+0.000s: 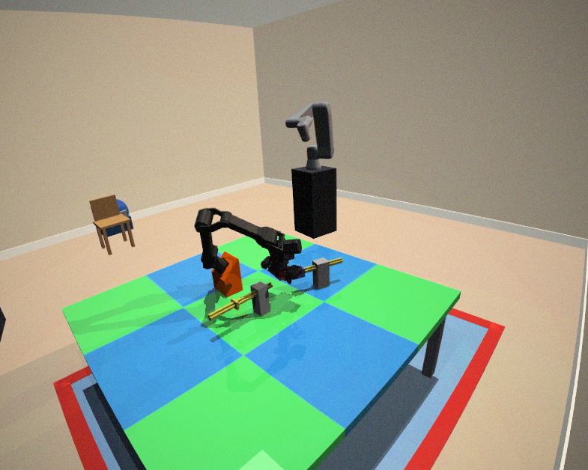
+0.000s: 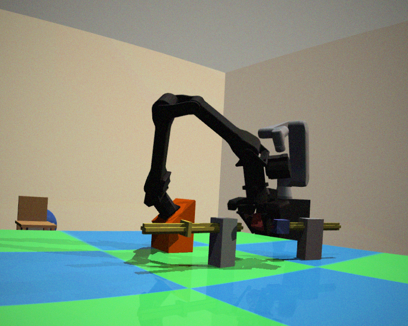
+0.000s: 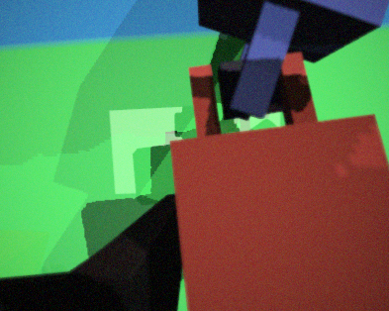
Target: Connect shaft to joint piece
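The red joint piece is 3 cm above my gripper tip.
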